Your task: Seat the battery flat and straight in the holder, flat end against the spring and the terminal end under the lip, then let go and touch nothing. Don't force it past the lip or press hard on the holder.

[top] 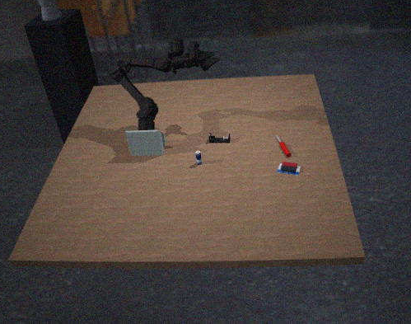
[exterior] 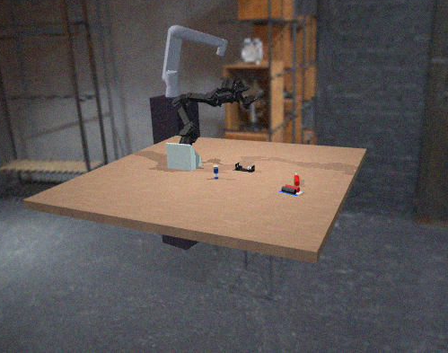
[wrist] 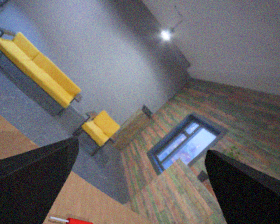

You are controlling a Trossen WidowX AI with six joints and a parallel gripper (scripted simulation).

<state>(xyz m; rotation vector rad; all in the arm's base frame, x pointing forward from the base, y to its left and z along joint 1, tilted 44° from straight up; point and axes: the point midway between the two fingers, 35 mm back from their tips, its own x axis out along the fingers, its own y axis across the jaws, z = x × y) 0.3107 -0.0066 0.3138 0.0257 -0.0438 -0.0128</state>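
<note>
My gripper tip is now 35 cm above the battery, 28 cm to the left of it and 6 cm past it. The rest, counted from my gripper tip: red screwdriver: 37 cm below, 29 cm ahead, 13 cm to the right.
</note>
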